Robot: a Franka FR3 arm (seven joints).
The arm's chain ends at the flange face. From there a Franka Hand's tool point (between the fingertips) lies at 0.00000 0.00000 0.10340 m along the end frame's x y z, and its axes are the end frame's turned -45 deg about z.
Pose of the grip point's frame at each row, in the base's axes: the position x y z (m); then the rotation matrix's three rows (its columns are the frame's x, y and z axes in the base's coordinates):
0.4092, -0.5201, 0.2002; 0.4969, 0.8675, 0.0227; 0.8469, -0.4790, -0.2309; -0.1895, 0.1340, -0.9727
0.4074, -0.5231, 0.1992; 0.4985, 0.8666, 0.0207; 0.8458, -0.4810, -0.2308; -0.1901, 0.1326, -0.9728
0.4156, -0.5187, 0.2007; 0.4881, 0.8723, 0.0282; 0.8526, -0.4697, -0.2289; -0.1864, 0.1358, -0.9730
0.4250, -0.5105, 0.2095; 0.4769, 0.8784, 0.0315; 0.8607, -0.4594, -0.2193; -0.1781, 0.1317, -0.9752
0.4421, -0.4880, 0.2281; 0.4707, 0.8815, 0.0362; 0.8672, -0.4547, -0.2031; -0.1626, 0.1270, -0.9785
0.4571, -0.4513, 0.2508; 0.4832, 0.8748, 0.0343; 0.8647, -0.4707, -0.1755; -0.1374, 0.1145, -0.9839
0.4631, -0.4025, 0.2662; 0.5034, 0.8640, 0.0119; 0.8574, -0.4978, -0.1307; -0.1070, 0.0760, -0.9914
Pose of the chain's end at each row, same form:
0.4069, -0.4962, 0.3008; 0.9648, 0.2621, 0.0227; 0.2601, -0.9376, -0.2309; -0.0392, 0.2287, -0.9727
0.4053, -0.4992, 0.2998; 0.9653, 0.2603, 0.0207; 0.2580, -0.9382, -0.2308; -0.0407, 0.2282, -0.9728
0.4127, -0.4950, 0.3013; 0.9619, 0.2717, 0.0282; 0.2708, -0.9350, -0.2289; -0.0358, 0.2278, -0.9730
0.4217, -0.4878, 0.3103; 0.9583, 0.2839, 0.0315; 0.2838, -0.9335, -0.2193; -0.0328, 0.2191, -0.9752
0.4384, -0.4670, 0.3293; 0.9561, 0.2905, 0.0362; 0.2917, -0.9347, -0.2031; -0.0252, 0.2048, -0.9785
0.4536, -0.4332, 0.3525; 0.9603, 0.2769, 0.0343; 0.2786, -0.9443, -0.1755; -0.0162, 0.1781, -0.9839
0.4619, -0.3890, 0.3687; 0.9669, 0.2550, 0.0119; 0.2543, -0.9583, -0.1307; -0.0219, 0.1294, -0.9914

